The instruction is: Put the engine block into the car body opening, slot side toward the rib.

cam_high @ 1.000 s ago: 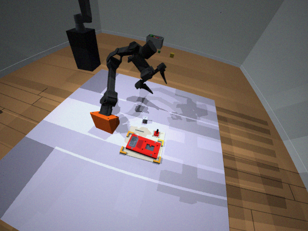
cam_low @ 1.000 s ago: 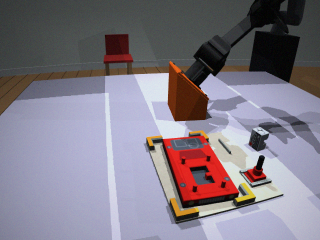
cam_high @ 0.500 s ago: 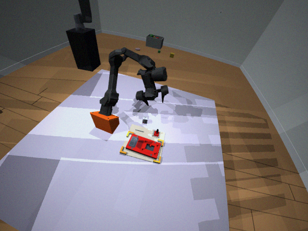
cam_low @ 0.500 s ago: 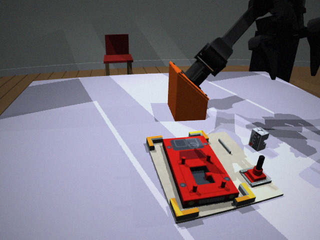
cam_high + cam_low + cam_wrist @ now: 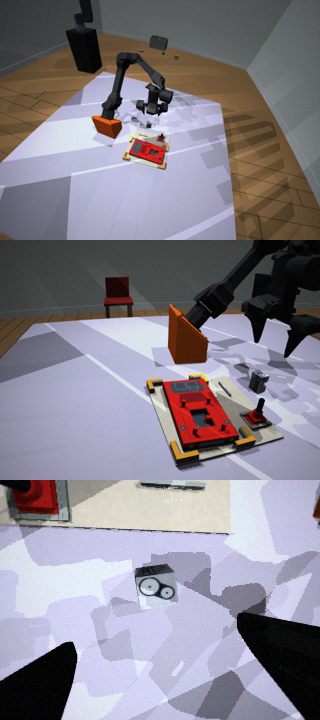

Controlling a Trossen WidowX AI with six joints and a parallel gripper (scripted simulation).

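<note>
Now: gripper tip 90 mm above the grey engine block. Also, from my gripper tip: black post: 100 mm ahead, 90 mm to the right, 80 mm below.
</note>
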